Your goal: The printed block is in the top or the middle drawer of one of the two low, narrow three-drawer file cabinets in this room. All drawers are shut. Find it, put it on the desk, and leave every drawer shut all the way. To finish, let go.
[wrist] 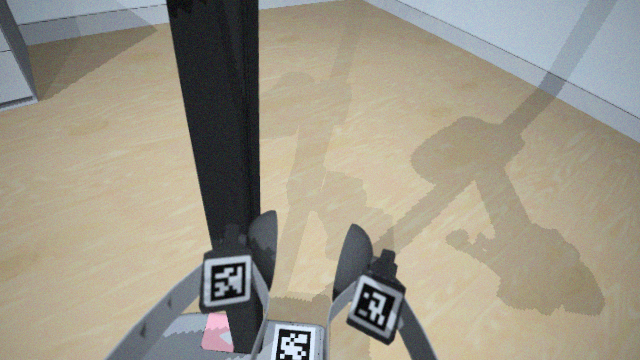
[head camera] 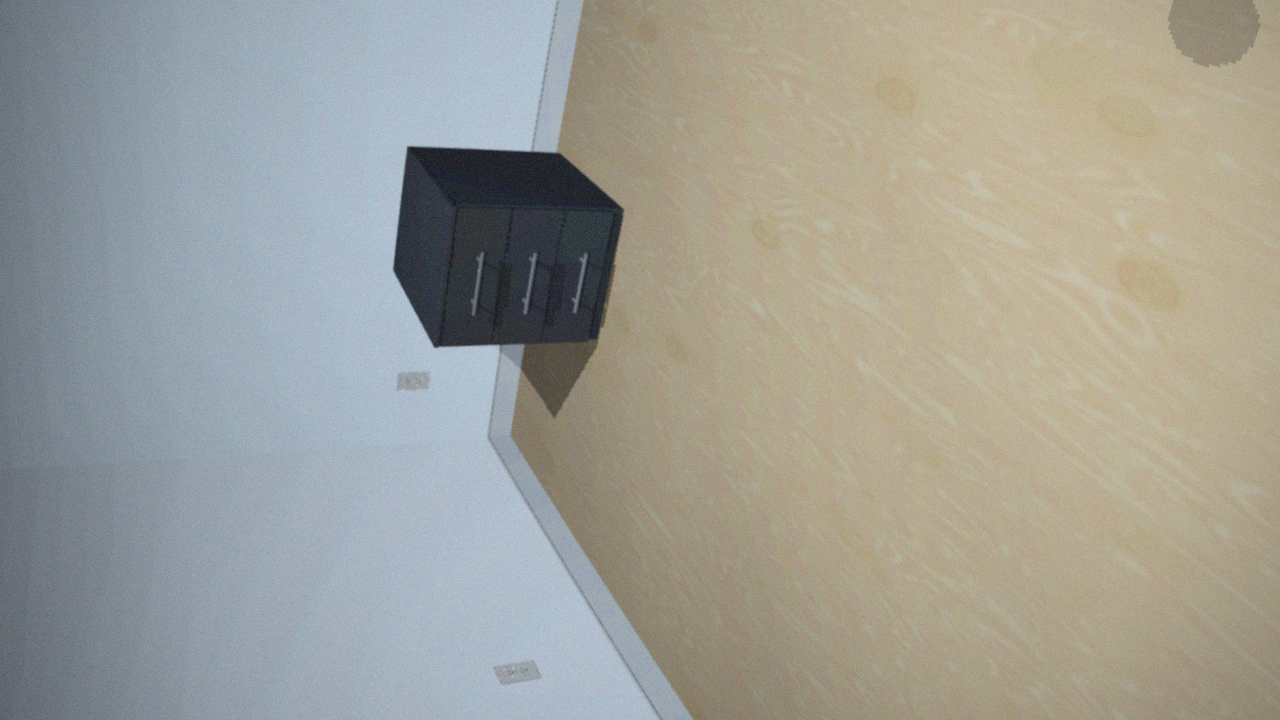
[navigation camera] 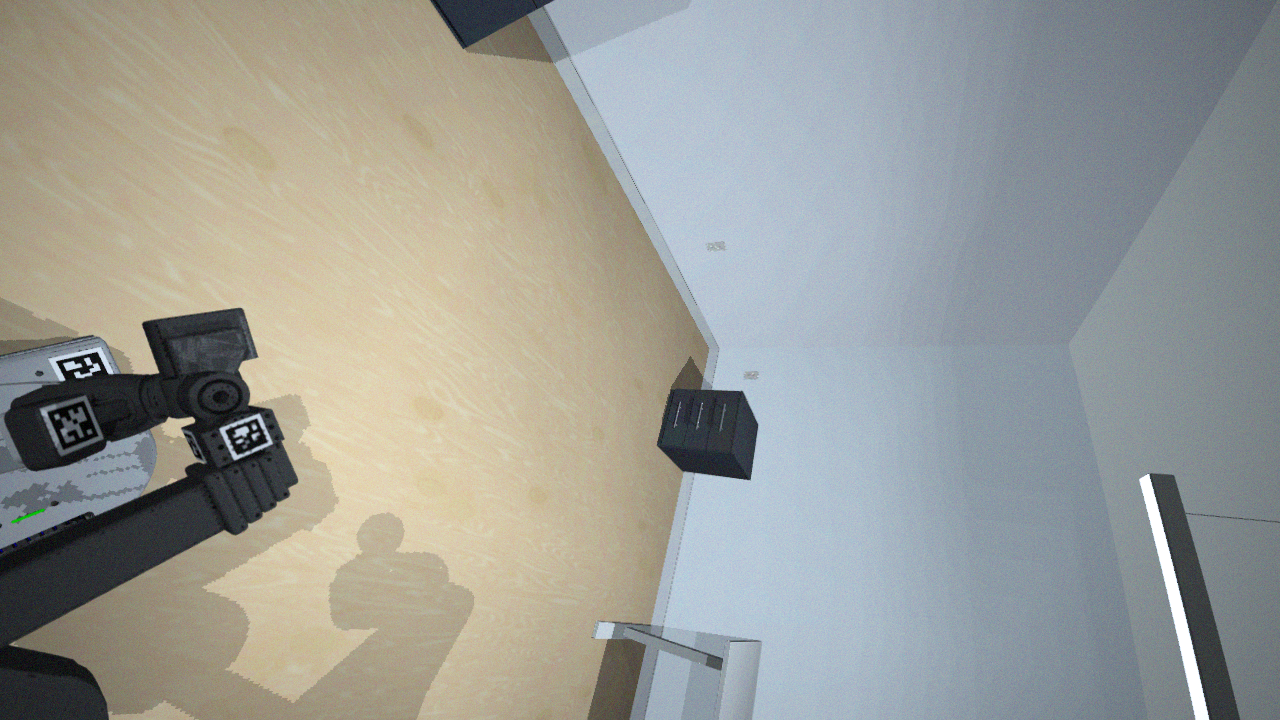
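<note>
A dark, narrow three-drawer file cabinet stands against the wall near a room corner, lying sideways in the turned head and navigation views. Its three drawers have bar handles and look shut. Part of a white desk shows at the bottom of the navigation view, with a leg frame. My gripper is open in the wrist view, with nothing between its fingertips, high over the floor and far from the cabinet. The printed block does not show in any view.
Another dark cabinet shows partly at the top of the navigation view. A white piece of furniture with a seam stands at the wrist view's left. My dark mast rises beside the fingers, above my base with a pink patch.
</note>
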